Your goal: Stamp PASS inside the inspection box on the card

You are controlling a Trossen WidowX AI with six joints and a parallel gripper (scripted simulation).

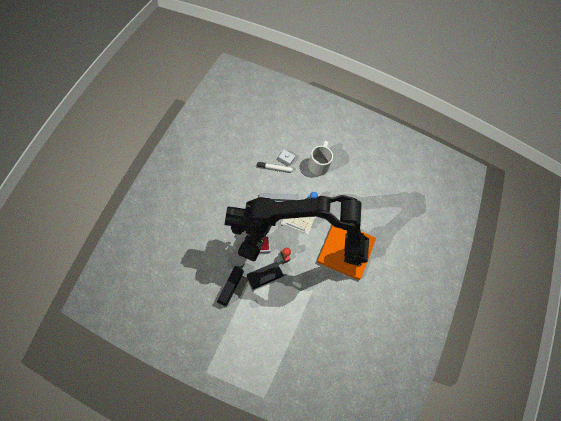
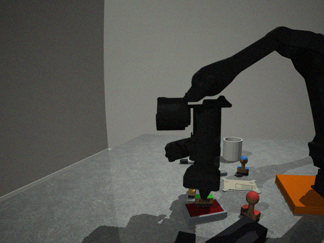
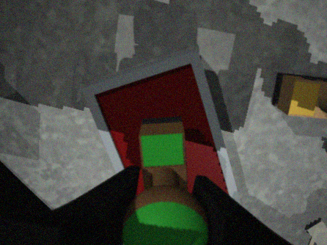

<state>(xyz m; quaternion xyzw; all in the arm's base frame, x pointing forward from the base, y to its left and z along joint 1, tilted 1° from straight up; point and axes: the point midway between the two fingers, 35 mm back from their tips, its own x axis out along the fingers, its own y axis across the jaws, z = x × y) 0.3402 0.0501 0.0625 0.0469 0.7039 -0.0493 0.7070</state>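
My gripper tip is 40 mm above the red ink pad. From my gripper tip the other things lie so: yellow stamp 80 mm to the right, 30 mm below, 30 mm ahead; red-knobbed stamp 110 mm behind, 30 mm below, 10 mm to the left; green-topped stamp right at my gripper tip.
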